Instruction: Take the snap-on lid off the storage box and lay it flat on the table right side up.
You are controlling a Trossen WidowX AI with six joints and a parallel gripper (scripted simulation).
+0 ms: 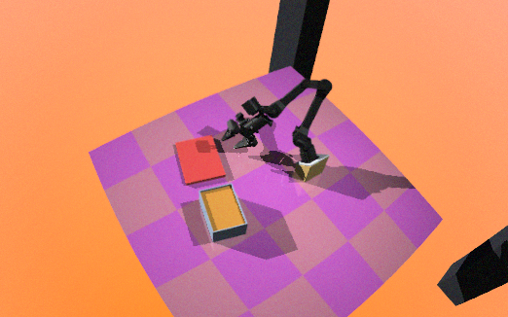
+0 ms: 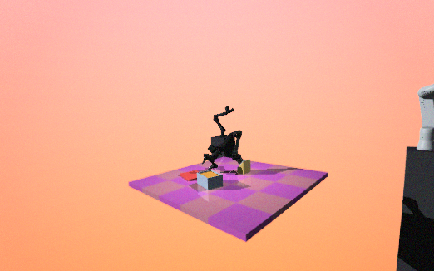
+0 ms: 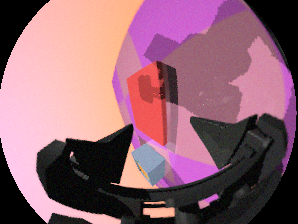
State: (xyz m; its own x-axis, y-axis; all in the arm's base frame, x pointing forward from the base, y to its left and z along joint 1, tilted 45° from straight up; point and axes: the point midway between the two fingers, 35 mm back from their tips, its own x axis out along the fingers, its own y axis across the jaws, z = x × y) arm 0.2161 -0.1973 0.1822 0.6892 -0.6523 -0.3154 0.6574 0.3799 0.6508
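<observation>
My gripper tip is now 130 mm short of the red lid, 40 mm to the left of it and 50 mm above it. Round my gripper tip: storage box 210 mm ahead, 260 mm to the left, 20 mm below.
</observation>
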